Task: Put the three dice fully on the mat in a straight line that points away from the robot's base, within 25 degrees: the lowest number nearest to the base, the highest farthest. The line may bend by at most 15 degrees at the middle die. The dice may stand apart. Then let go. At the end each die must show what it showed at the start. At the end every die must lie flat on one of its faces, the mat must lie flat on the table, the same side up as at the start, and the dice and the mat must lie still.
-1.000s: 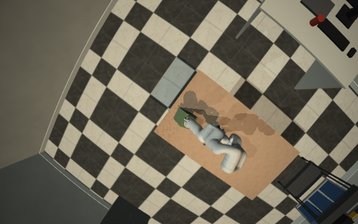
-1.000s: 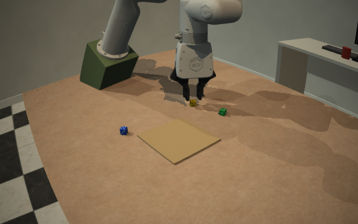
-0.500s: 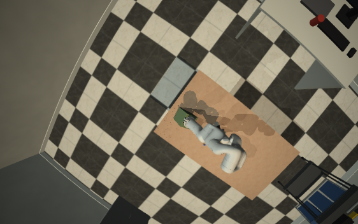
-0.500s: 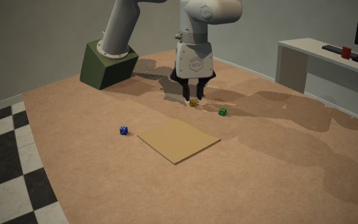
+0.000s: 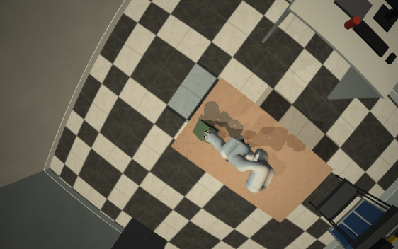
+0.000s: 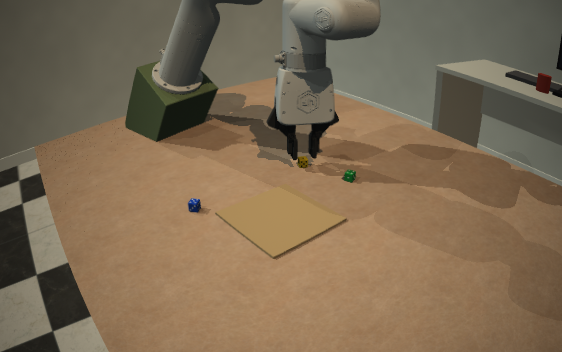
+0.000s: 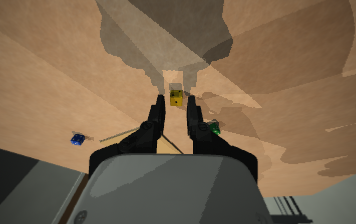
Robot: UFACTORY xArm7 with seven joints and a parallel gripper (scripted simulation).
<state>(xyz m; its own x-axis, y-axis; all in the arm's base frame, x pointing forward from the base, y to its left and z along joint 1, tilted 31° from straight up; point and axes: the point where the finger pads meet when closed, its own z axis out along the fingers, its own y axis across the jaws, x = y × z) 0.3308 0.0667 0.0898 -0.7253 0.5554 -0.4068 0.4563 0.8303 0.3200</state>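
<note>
Right now my hand is 30 mm above the yellow die. From my hand the other things lie so: tan mat: 100 mm ahead, 150 mm to the right, 40 mm below; then blue die: 10 mm behind, 230 mm to the right, 30 mm below; then green die: 90 mm ahead, 20 mm to the left, 30 mm below.
</note>
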